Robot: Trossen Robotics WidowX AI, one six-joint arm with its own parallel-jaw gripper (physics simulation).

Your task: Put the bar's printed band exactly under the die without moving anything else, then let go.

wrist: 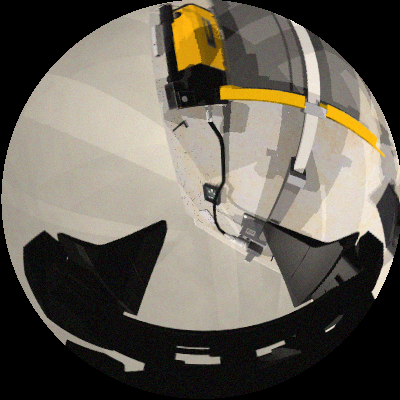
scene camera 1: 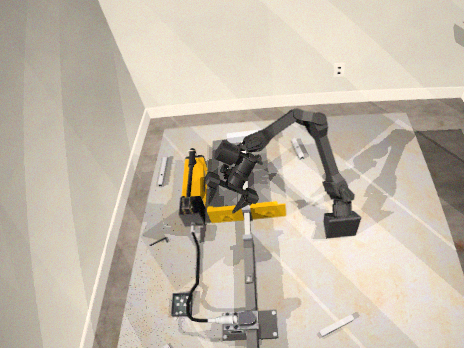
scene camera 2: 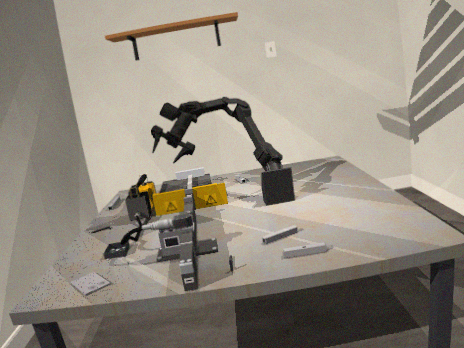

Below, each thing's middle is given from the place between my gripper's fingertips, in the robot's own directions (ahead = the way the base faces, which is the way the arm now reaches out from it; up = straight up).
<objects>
I see my gripper 140 mm short of the yellow and black pump unit (scene camera 1: 192, 208), 270 mm to the left of it and 190 mm above it.
</objects>
